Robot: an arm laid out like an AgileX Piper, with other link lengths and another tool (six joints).
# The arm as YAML. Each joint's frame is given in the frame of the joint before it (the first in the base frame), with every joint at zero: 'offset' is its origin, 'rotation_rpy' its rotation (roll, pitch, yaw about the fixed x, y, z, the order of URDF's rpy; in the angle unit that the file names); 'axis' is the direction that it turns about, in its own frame. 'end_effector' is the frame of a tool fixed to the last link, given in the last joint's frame.
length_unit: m
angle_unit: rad
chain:
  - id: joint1
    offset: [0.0, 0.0, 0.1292]
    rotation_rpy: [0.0, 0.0, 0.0]
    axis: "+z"
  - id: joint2
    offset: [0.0, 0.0, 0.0]
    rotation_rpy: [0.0, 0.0, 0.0]
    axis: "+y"
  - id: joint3
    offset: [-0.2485, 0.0, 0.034]
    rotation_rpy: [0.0, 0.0, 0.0]
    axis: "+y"
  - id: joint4
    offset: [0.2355, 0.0, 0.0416]
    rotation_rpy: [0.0, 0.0, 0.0]
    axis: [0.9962, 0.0, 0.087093]
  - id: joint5
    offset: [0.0, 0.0, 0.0]
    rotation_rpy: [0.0, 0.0, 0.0]
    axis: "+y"
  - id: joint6
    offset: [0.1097, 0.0, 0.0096]
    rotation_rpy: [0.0, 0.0, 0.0]
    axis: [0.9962, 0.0, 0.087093]
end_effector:
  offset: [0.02, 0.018, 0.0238]
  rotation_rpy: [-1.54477, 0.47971, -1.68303]
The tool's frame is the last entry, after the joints.
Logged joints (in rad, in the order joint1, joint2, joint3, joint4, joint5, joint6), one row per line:
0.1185, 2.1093, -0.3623, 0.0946, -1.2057, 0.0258
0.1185, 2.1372, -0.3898, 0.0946, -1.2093, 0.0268
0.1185, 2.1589, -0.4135, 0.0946, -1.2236, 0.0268
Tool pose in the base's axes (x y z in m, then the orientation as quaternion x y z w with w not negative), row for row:
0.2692, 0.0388, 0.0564, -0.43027, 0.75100, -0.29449, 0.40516
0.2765, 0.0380, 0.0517, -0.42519, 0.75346, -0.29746, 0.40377
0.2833, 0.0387, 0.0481, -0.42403, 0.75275, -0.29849, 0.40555
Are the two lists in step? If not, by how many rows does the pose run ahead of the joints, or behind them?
The pose runs 2 rows behind the joints: the pose in row i belongs to the joints in row i - 2.
